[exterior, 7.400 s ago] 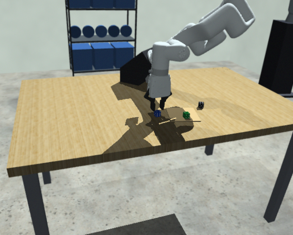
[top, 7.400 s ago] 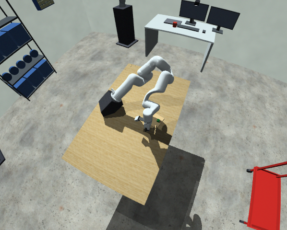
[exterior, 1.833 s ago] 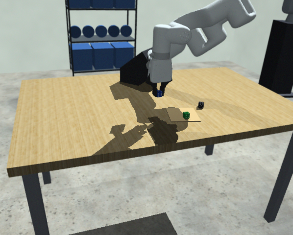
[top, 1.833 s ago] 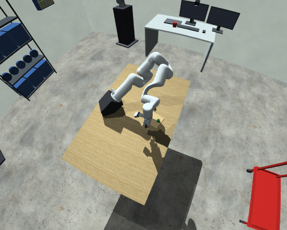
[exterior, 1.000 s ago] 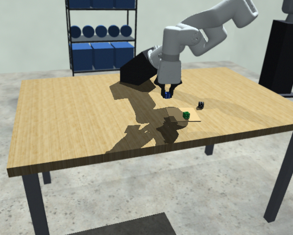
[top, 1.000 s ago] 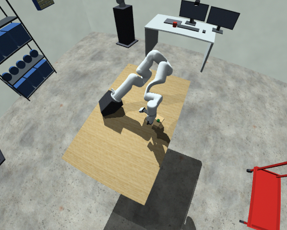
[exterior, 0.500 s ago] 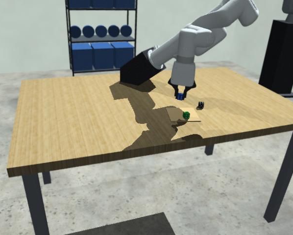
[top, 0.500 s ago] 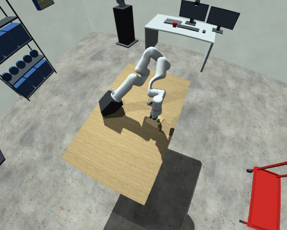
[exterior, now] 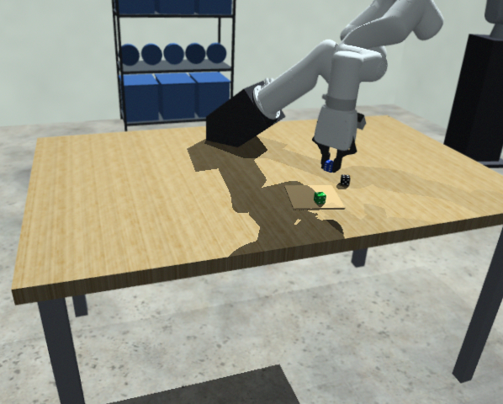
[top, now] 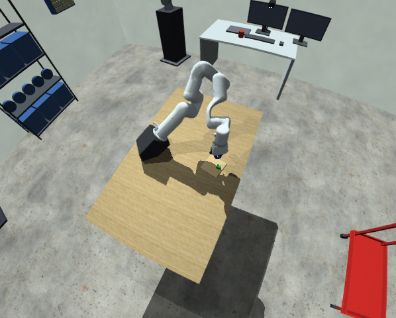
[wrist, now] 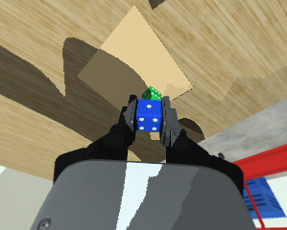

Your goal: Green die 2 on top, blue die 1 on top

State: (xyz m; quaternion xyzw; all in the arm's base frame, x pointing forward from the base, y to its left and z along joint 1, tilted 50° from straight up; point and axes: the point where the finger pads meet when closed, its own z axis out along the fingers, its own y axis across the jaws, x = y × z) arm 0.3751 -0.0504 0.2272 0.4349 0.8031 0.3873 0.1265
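The black die lies 9 cm behind my hand, 8 cm to the left of it and 10 cm below it. From my hand the other things lie so: tan mat 1 cm behind, 3 cm to the right, 11 cm below; then blue die 1 cm below; then green die 3 cm ahead, 3 cm to the right, 9 cm below.
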